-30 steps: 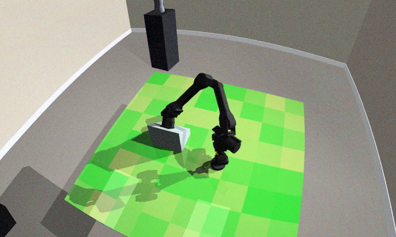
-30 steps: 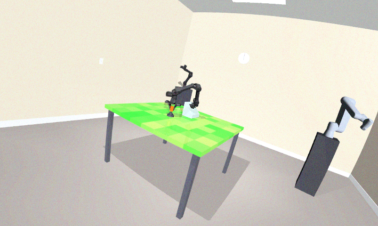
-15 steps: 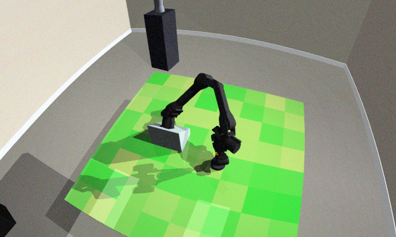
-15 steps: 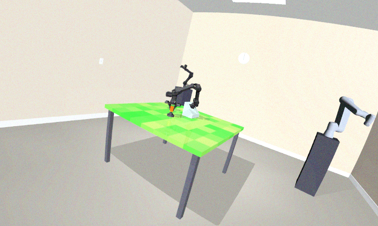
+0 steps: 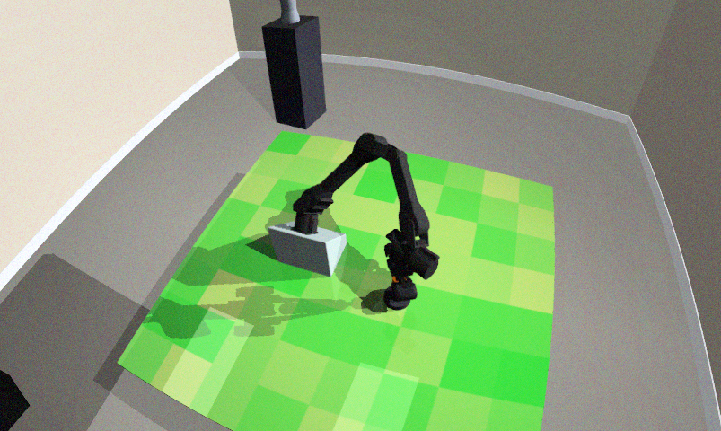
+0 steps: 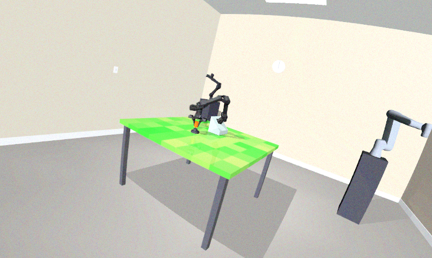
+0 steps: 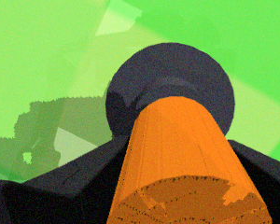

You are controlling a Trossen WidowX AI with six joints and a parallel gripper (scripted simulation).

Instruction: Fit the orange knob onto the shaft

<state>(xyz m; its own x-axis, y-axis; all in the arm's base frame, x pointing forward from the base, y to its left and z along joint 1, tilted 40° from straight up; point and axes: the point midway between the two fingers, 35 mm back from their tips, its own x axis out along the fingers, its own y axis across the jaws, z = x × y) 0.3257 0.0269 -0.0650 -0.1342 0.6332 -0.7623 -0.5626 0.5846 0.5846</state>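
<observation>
My gripper tip is 2 cm below the orange knob. Also, from my gripper tip: round pedestal: 4 cm below.
</observation>
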